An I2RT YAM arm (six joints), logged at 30 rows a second.
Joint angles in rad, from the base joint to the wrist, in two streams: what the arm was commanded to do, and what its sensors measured. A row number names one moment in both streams.
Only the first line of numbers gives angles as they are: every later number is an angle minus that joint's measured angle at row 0.
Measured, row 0:
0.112 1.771 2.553 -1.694 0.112 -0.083
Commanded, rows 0 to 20:
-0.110 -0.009 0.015 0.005 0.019 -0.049
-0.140 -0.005 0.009 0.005 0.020 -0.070
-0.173 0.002 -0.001 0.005 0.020 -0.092
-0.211 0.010 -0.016 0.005 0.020 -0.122
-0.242 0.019 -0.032 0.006 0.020 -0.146
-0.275 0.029 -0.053 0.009 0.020 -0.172
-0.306 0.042 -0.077 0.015 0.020 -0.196
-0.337 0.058 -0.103 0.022 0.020 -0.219
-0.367 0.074 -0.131 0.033 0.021 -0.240
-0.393 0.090 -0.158 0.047 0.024 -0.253
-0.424 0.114 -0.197 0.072 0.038 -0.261
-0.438 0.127 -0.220 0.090 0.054 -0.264
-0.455 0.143 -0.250 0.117 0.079 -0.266
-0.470 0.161 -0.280 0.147 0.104 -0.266
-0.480 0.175 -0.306 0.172 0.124 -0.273
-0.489 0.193 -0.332 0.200 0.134 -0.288
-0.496 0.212 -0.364 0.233 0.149 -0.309
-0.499 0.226 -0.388 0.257 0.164 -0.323
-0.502 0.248 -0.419 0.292 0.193 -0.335
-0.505 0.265 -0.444 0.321 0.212 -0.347
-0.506 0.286 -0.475 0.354 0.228 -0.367
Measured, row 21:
-0.505 0.259 -0.424 0.305 0.132 -0.289
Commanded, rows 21 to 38:
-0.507 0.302 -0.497 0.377 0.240 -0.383
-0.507 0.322 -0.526 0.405 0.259 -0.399
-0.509 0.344 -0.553 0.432 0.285 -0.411
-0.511 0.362 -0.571 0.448 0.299 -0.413
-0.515 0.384 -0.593 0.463 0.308 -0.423
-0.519 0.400 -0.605 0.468 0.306 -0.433
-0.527 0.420 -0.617 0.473 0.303 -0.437
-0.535 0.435 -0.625 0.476 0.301 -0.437
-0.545 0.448 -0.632 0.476 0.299 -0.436
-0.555 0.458 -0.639 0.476 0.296 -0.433
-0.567 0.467 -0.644 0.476 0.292 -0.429
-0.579 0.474 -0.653 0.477 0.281 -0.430
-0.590 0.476 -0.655 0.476 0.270 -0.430
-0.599 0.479 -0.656 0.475 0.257 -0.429
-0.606 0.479 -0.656 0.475 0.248 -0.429
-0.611 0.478 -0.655 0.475 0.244 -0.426
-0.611 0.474 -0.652 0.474 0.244 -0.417
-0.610 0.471 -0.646 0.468 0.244 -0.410
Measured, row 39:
-0.604 0.491 -0.661 0.472 0.244 -0.419
